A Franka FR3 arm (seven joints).
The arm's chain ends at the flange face. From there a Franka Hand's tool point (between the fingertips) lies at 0.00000 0.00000 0.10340 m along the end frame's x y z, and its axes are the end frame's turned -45 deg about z.
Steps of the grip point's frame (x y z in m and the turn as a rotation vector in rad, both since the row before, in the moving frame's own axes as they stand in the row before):
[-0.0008 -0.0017 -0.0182 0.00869 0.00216 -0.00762]
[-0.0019 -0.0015 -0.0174 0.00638 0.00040 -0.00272]
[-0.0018 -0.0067 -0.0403 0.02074 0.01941 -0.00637]
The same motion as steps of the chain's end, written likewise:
[-0.0013 0.0002 -0.0182 0.00767 -0.00462 -0.00762]
[-0.0020 0.0008 -0.0174 0.00479 -0.00423 -0.00272]
[-0.0059 -0.0005 -0.0403 0.02839 -0.00094 -0.00637]

